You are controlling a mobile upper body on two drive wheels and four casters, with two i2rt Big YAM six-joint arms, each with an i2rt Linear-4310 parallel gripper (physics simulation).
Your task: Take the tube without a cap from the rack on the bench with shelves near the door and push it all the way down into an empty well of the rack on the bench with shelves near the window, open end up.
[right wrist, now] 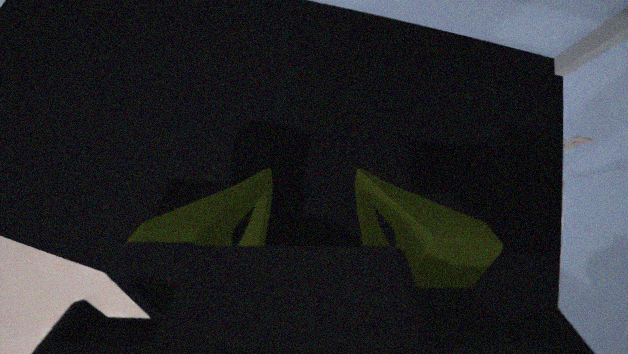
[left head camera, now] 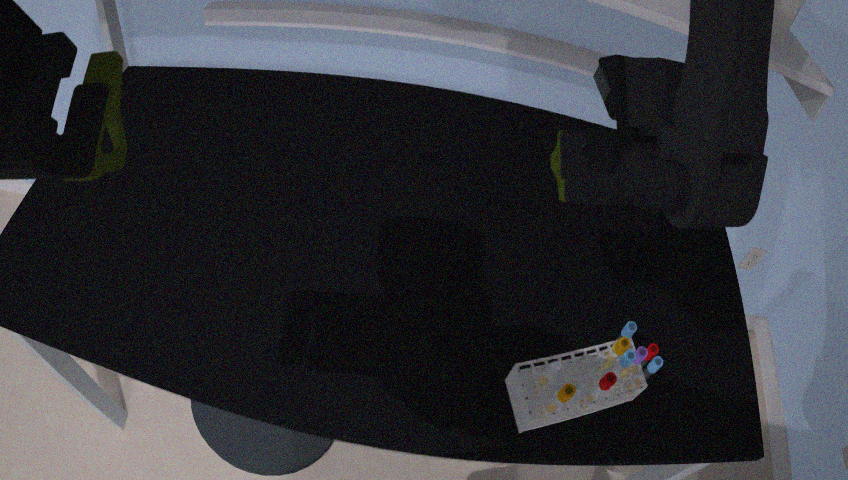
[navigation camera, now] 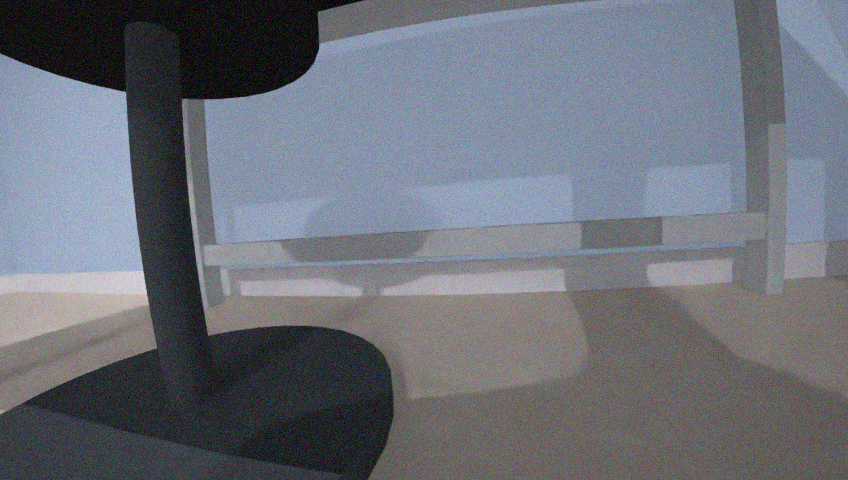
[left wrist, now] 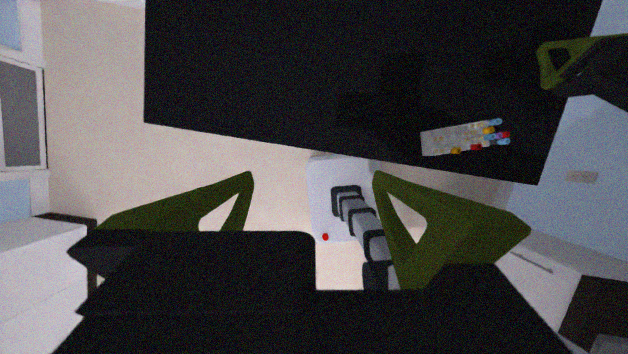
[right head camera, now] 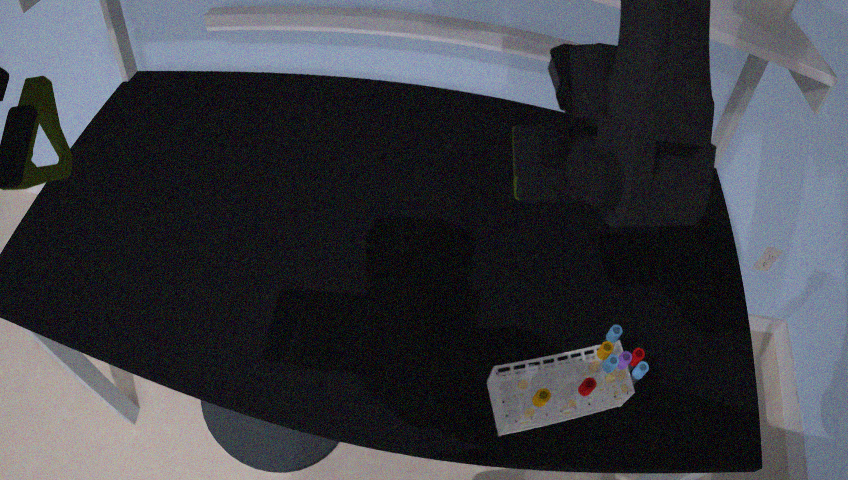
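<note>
A clear rack [left head camera: 523, 407] [right head camera: 504, 411] [left wrist: 430, 145] stands at the lower right of the dark bench top [left head camera: 297, 178] [right head camera: 267, 148] [left wrist: 300, 60] [right wrist: 150, 75]. It holds several tubes with blue, yellow, red and purple caps, crowded at its right end. I cannot make out a tube without a cap. My left gripper [left wrist: 313, 177] is open and empty, beyond the bench's front edge in its wrist view. My right gripper [right wrist: 313, 177] is partly open and empty above the bench top, behind the rack in the head views; its arm hides most of it there.
A pale shelf board [left head camera: 357, 17] [right head camera: 357, 20] runs along the back wall. A round stool seat [left head camera: 261, 440] [right head camera: 270, 437] shows past the front edge; a stool's post [navigation camera: 160, 208] and base [navigation camera: 309, 380] stand low, before the bench frame's crossbar [navigation camera: 505, 237].
</note>
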